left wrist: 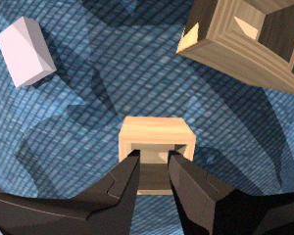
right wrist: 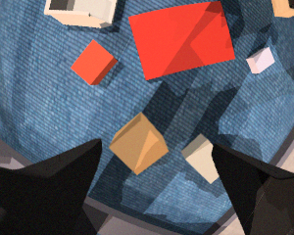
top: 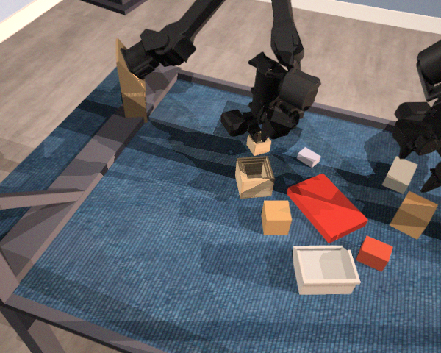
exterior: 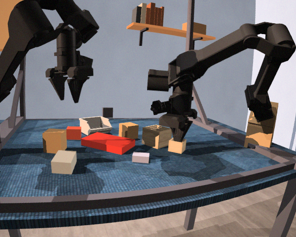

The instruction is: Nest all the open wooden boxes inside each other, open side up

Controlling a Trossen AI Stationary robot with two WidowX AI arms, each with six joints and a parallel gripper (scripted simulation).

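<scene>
Now: left hand 4 cm short of the lavender block, 12 cm to the left of it and 6 cm above it. The rest, counted from my left hand: beige block: 8 cm ahead, 32 cm to the right, 5 cm below; flat red block: 9 cm behind, 20 cm to the right, 6 cm below; red cube: 16 cm behind, 32 cm to the right, 5 cm below.
My right gripper is now 16 cm above the red cube, 11 cm past it and 1 cm to the right of it. Also, from my right hand: beige block (16 cm below, 14 cm ahead, 1 cm to the left); flat red block (17 cm below, 13 cm to the left, 4 cm behind); lavender block (21 cm to the left, 17 cm below, 9 cm ahead).
</scene>
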